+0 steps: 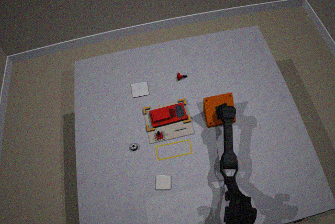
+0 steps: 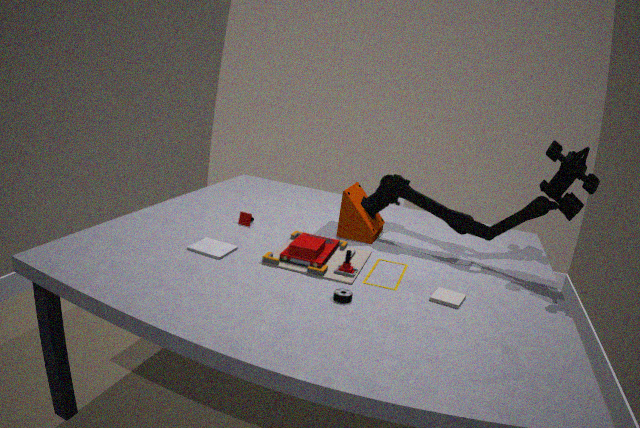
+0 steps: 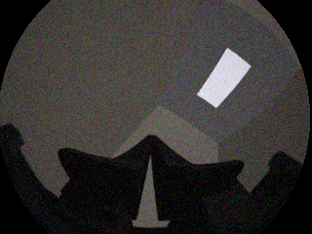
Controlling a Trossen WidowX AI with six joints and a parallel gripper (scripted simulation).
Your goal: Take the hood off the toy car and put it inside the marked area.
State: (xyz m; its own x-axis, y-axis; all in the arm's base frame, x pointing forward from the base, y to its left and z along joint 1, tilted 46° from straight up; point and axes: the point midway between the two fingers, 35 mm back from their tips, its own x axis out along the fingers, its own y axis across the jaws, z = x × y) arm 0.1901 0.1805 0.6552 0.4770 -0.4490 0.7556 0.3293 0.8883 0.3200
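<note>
The hood is 6 cm ahead of my gripper tip, 72 cm to the right of it and 37 cm below it. Round my gripper tip: wheel (26 cm ahead, 60 cm to the right, 40 cm below).
</note>
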